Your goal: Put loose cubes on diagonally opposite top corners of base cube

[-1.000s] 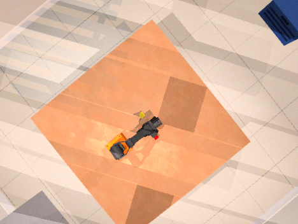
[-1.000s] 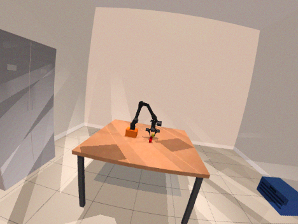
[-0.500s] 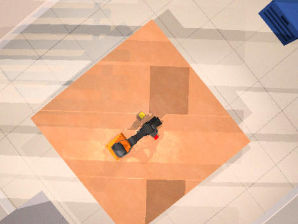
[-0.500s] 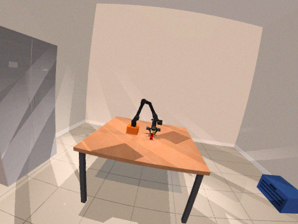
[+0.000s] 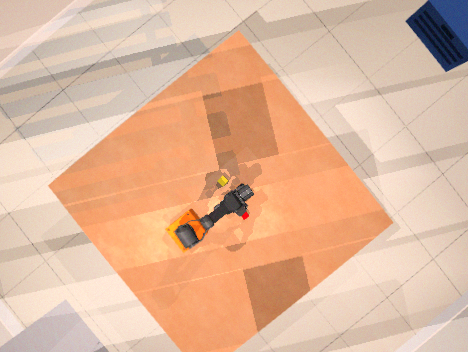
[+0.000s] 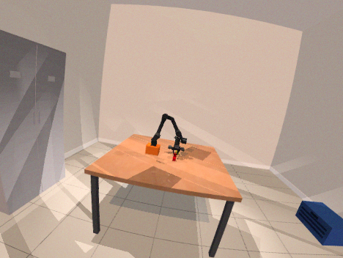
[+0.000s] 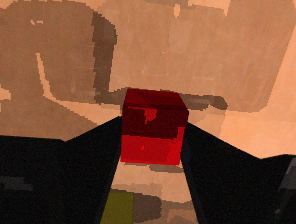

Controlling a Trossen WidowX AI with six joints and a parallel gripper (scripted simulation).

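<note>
Now: the yellow cube 30 mm ahead of my gripper tip and 100 mm to the left of it.
</note>
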